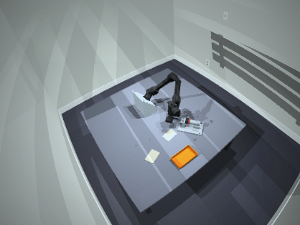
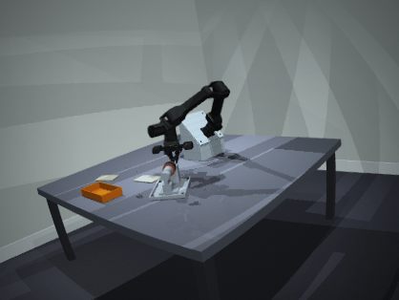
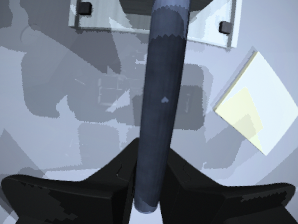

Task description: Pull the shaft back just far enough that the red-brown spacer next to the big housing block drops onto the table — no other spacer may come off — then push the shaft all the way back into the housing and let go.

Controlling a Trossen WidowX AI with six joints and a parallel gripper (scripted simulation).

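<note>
The blue-grey shaft is 6 cm ahead of my gripper tip, 5 cm to the left of it and 3 cm above it. Also, from my gripper tip: red-brown spacer 14 cm ahead, 10 cm to the left, 3 cm above; then orange tray 36 cm ahead, 14 cm to the right, 4 cm below.
</note>
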